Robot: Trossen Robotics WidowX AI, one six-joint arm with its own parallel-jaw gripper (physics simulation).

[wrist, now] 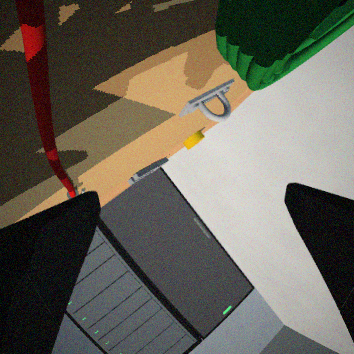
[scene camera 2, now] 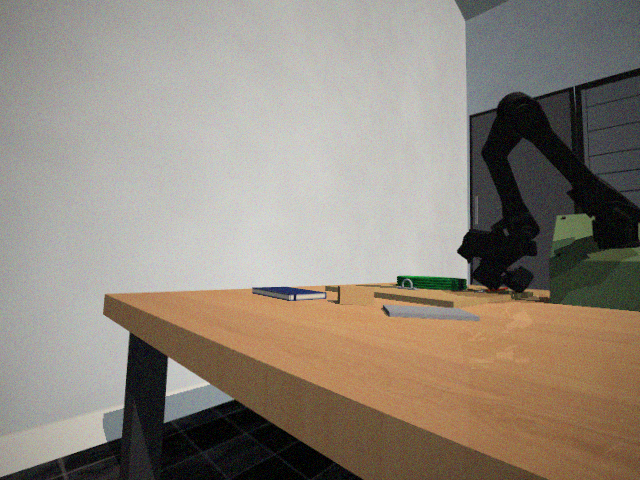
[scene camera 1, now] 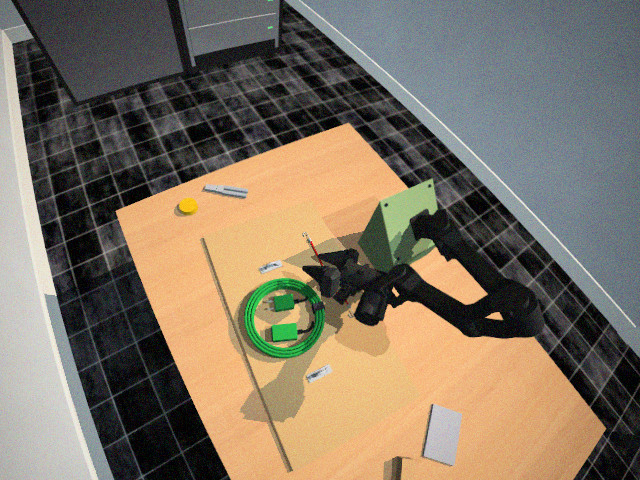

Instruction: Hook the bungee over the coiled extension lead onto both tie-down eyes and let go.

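Seen in the pictures: gripper, between the fingertips: (wrist: 193,196) (scene camera 1: 310,261); arm's base, origin of its link: (scene camera 2: 616,238) (scene camera 1: 421,224).
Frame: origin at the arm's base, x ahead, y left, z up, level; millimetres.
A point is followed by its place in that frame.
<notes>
The red bungee (scene camera 1: 313,250) (wrist: 42,100) @(x 252, y -46, z -129 mm) lies on the board, partly under my gripper; one metal hook (scene camera 1: 306,236) @(x 228, y -172, z -128 mm) shows beyond the fingers and the other hook (scene camera 1: 350,314) @(x 263, y 76, z -132 mm) on the near side of the wrist. My gripper (scene camera 1: 312,262) @(x 281, y -89, z -82 mm) (wrist: 193,196) @(x 281, y -89, z -82 mm) is open and low over the board, its fingers not around the bungee. In the wrist view the bungee runs down toward the left fingertip. The green coiled extension lead (scene camera 1: 250,317) @(x 480, y -48, z -105 mm) (scene camera 2: 431,282) @(x 370, y 81, z -116 mm) (wrist: 252,75) @(x 322, y -57, z -108 mm) lies between two silver tie-down eyes, the far eye (scene camera 1: 270,266) @(x 367, y -148, z -131 mm) (wrist: 215,102) and the near eye (scene camera 1: 318,373) @(x 414, y 148, z -108 mm) (scene camera 2: 407,283).
The thin wooden board (scene camera 1: 361,392) @(x 349, y 242, z -134 mm) has a raised strip (scene camera 1: 248,361) @(x 532, y 36, z -134 mm) along one side. A green mount (scene camera 1: 410,222) @(x 35, y -16, z 15 mm) stands beside the arm. A yellow disc (scene camera 1: 187,206) @(x 482, y -435, z -127 mm) (wrist: 193,139) @(x 467, y -417, z -134 mm), a grey tool (scene camera 1: 225,191) @(x 361, y -435, z -135 mm), a grey slab (scene camera 1: 443,435) @(x 242, y 442, z -140 mm) (scene camera 2: 431,312) @(x 226, y 458, z -140 mm) and a blue book (scene camera 2: 281,293) @(x 490, y 509, z -135 mm) lie on the table.
</notes>
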